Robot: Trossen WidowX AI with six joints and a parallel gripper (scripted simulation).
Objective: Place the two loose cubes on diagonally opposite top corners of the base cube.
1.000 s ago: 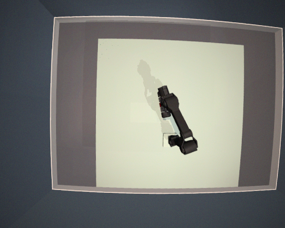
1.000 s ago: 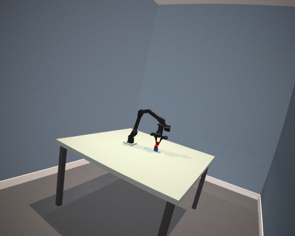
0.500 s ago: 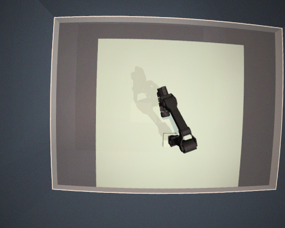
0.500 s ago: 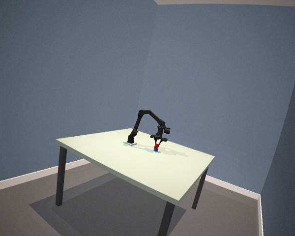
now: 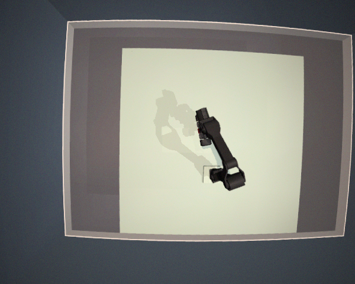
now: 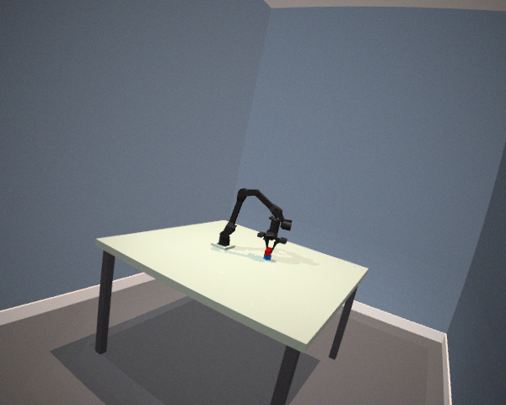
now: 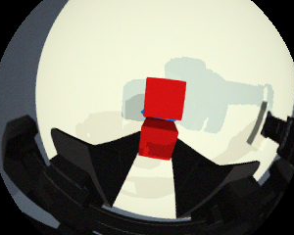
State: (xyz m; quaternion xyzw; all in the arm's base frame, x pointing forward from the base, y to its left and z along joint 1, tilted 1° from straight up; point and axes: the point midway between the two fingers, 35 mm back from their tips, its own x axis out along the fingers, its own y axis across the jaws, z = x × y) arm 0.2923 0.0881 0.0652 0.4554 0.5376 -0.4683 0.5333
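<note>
The blue cube is 4 cm below my gripper tip and 2 cm to the right of it.
</note>
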